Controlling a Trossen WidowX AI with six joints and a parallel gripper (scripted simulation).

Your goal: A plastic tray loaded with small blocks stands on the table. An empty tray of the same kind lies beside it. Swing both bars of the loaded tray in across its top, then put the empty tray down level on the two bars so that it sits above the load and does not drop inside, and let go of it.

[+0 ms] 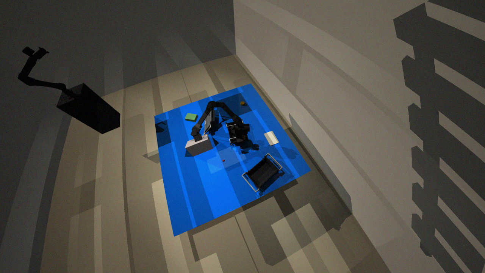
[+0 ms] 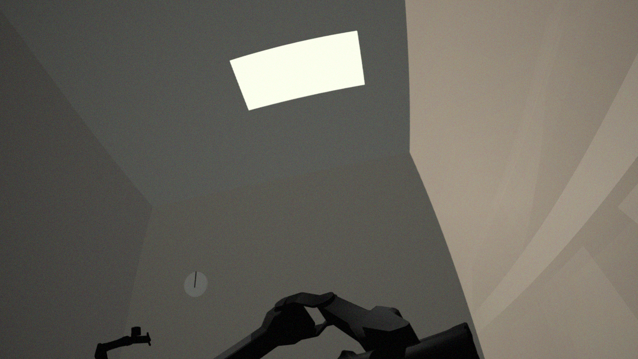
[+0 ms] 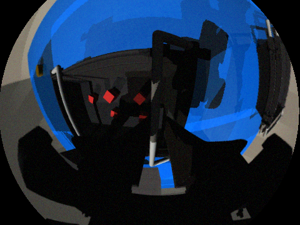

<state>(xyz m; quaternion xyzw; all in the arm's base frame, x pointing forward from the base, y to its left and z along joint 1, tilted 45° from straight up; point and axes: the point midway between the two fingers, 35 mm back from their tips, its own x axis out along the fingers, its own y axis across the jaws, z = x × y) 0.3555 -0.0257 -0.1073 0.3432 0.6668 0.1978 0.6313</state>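
Right now my gripper tip is 200 mm past the tray, 340 mm to the right of it and 20 mm below it. Also, from my gripper tip: pale flat card: 310 mm ahead, 120 mm to the right, 50 mm below; then yellow disc: 250 mm ahead, 430 mm to the left, 40 mm below; then green block: 360 mm behind, 500 mm to the left, 30 mm below.
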